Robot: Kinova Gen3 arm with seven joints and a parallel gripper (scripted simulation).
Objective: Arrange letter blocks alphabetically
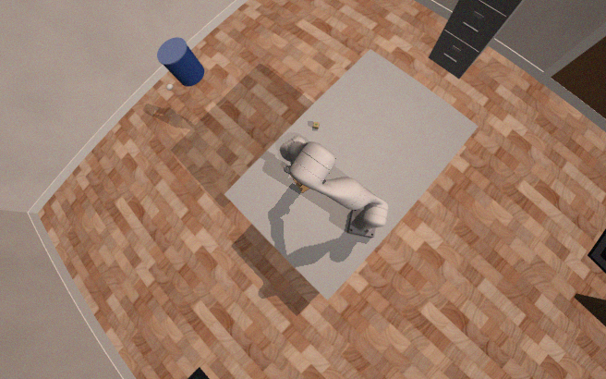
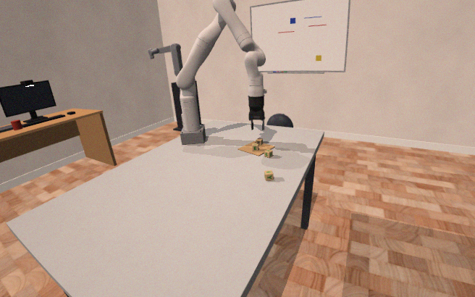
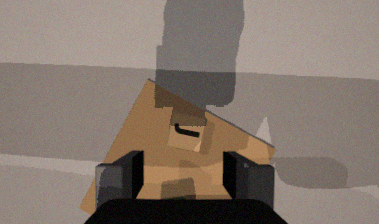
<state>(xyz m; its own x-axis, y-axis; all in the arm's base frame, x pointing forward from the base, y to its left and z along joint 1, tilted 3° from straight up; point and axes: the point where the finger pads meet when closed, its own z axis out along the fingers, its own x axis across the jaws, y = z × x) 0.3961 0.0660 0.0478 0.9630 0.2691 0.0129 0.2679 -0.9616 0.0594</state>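
Right now my hand is 11 cm above the tan mat and 3 cm to the left of it. From my hand the other things lie so: X block: 10 cm below, 10 cm ahead, 9 cm to the right.
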